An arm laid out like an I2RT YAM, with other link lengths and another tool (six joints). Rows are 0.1 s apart.
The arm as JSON. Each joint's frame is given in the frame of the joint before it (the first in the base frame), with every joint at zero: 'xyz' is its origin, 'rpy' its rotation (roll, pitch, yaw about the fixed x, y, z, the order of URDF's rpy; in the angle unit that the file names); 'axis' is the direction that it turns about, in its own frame. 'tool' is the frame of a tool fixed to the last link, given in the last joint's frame.
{
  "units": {
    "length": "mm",
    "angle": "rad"
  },
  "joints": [
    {
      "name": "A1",
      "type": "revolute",
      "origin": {
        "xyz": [
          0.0,
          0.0,
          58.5
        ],
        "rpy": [
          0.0,
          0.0,
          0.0
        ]
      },
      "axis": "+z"
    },
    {
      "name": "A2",
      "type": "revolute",
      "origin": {
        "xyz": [
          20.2,
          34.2,
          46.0
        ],
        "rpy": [
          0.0,
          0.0,
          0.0
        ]
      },
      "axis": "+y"
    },
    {
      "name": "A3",
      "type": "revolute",
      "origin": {
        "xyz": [
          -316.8,
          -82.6,
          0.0
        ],
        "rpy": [
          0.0,
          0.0,
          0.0
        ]
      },
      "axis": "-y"
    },
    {
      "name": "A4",
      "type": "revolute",
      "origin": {
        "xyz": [
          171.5,
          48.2,
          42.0
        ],
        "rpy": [
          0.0,
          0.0,
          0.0
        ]
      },
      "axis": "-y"
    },
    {
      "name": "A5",
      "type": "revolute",
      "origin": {
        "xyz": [
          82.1,
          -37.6,
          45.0
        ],
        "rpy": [
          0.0,
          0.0,
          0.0
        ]
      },
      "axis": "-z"
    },
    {
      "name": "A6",
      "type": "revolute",
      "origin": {
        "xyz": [
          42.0,
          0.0,
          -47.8
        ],
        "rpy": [
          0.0,
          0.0,
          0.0
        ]
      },
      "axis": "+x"
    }
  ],
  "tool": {
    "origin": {
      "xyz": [
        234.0,
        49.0,
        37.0
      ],
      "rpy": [
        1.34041,
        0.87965,
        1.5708
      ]
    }
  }
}
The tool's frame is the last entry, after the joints.
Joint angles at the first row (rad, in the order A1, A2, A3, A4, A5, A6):
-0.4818 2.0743 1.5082 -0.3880 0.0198 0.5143
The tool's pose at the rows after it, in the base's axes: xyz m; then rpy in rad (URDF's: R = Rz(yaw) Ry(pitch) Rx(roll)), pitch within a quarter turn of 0, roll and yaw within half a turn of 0:
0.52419, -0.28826, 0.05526, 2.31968, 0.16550, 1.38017
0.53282, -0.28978, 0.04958, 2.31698, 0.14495, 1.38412
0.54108, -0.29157, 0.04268, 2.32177, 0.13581, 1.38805
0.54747, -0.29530, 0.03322, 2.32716, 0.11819, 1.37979
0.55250, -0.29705, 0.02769, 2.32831, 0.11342, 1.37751
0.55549, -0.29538, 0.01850, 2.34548, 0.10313, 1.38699
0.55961, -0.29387, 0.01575, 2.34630, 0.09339, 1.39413
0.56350, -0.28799, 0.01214, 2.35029, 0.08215, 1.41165
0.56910, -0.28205, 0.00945, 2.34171, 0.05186, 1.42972
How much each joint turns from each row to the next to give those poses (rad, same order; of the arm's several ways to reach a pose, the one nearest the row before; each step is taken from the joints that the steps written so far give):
-0.0136 0.0361 0.0185 0.0115 -0.0567 0.0216
-0.0051 0.0352 0.0376 -0.0059 -0.0221 0.0040
0.0008 0.0370 0.0440 -0.0142 -0.0074 0.0020
-0.0032 0.0390 0.0373 -0.0079 -0.0093 0.0133
0.0013 0.0236 0.0207 0.0008 -0.0014 0.0054
0.0011 0.0286 0.0346 -0.0257 -0.0073 -0.0029
0.0003 0.0161 0.0227 -0.0105 -0.0112 -0.0009
0.0042 0.0135 0.0165 -0.0111 -0.0149 -0.0061
-0.0044 0.0174 0.0159 -0.0012 -0.0388 -0.0030

